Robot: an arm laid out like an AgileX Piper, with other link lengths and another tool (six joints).
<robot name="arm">
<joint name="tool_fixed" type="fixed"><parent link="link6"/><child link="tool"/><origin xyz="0.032 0.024 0.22" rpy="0.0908 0 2.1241"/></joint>
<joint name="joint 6" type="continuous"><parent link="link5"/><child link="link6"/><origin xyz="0 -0.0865 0" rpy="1.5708 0 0"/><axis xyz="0 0 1"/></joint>
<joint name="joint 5" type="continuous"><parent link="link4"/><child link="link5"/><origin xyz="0 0 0" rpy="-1.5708 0 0"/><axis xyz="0 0 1"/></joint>
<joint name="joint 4" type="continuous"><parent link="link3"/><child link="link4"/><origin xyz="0.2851 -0.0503 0" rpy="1.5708 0 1.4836"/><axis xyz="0 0 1"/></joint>
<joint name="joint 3" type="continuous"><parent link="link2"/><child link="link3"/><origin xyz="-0.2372 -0.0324 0"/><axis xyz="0 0 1"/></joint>
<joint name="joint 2" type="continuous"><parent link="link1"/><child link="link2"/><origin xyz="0 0 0" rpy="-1.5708 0 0"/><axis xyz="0 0 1"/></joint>
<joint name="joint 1" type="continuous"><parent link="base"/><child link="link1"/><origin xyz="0 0 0.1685"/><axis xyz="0 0 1"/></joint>
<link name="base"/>
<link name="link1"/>
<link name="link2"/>
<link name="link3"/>
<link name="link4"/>
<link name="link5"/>
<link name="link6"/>
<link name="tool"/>
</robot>
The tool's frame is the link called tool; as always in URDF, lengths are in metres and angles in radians. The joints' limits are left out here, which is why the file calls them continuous.
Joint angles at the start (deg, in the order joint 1, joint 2, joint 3, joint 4, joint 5, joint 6):
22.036, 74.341, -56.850, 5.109, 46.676, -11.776
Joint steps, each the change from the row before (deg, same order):
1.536, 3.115, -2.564, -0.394, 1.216, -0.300
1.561, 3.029, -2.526, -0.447, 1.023, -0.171
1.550, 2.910, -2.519, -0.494, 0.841, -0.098
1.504, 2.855, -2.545, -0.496, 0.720, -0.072
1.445, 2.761, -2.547, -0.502, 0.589, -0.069
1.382, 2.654, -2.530, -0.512, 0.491, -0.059
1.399, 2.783, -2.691, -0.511, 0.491, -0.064
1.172, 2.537, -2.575, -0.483, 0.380, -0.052
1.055, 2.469, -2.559, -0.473, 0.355, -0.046
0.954, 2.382, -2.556, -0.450, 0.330, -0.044
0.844, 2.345, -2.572, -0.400, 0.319, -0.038
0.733, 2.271, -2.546, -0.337, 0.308, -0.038
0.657, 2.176, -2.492, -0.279, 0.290, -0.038
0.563, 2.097, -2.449, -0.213, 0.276, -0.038
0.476, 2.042, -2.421, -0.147, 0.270, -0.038
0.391, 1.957, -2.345, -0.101, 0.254, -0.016
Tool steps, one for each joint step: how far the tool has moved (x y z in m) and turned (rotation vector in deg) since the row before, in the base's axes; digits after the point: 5 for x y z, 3 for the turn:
-0.00091, 0.00906, -0.00538, -1.147, 1.409, 1.984
-0.00037, 0.00940, -0.00512, -1.077, 1.173, 1.892
0.00042, 0.00968, -0.00448, -0.994, 0.879, 1.812
0.00105, 0.00990, -0.00418, -0.918, 0.679, 1.732
0.00171, 0.01005, -0.00376, -0.831, 0.454, 1.662
0.00216, 0.01009, -0.00342, -0.753, 0.269, 1.585
0.00233, 0.01075, -0.00378, -0.744, 0.223, 1.603
0.00318, 0.00984, -0.00300, -0.592, 0.022, 1.352
0.00349, 0.00942, -0.00296, -0.541, -0.047, 1.223
0.00383, 0.00918, -0.00266, -0.459, -0.133, 1.110
0.00412, 0.00893, -0.00260, -0.379, -0.162, 0.978
0.00426, 0.00858, -0.00249, -0.293, -0.178, 0.849
0.00420, 0.00834, -0.00234, -0.211, -0.195, 0.756
0.00425, 0.00801, -0.00222, -0.128, -0.197, 0.644
0.00429, 0.00768, -0.00218, -0.056, -0.184, 0.540
0.00427, 0.00718, -0.00216, 0.002, -0.171, 0.423

